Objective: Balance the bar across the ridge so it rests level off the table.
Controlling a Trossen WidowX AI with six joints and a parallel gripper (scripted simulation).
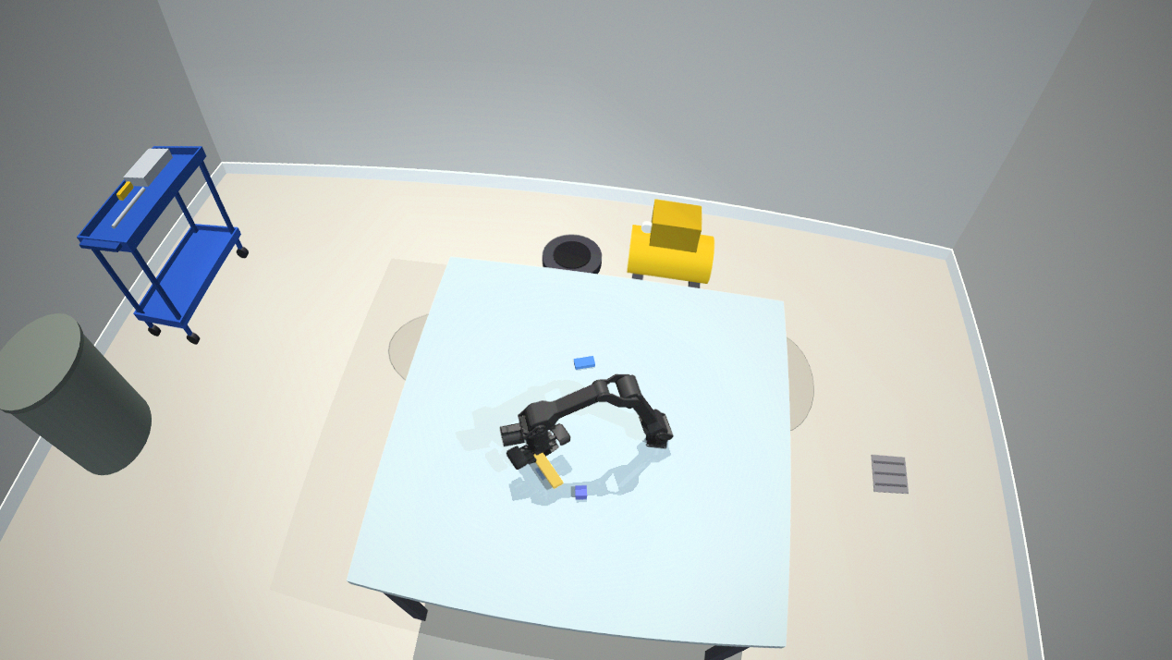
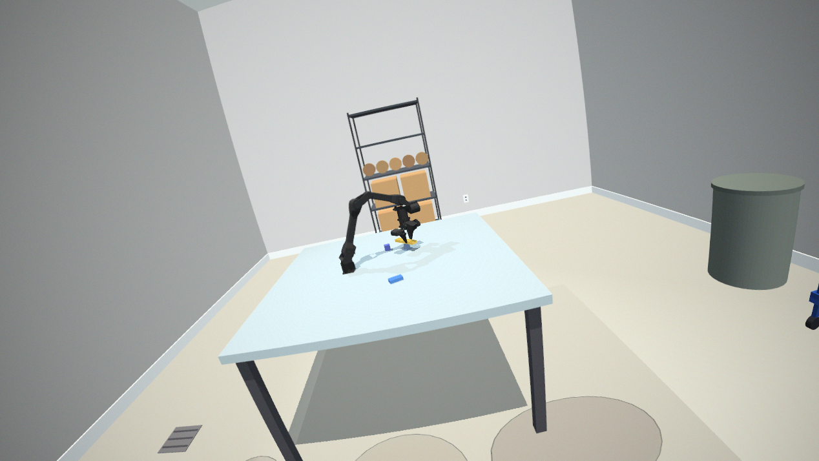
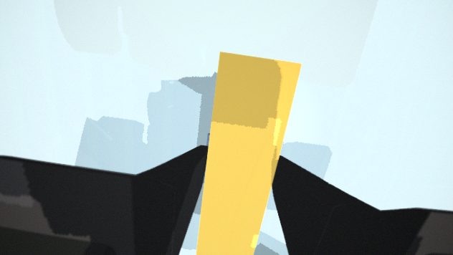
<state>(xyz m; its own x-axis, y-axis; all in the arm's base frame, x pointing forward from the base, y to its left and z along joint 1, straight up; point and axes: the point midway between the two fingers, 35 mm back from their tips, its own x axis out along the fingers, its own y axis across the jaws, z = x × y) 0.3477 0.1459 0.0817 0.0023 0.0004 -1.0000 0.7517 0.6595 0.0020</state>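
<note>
Right now my gripper tip is 20 mm past the yellow bar and 20 mm to the right of it. From my gripper tip the other things lie so: cube: 140 mm behind, 80 mm to the left, 30 mm below.
</note>
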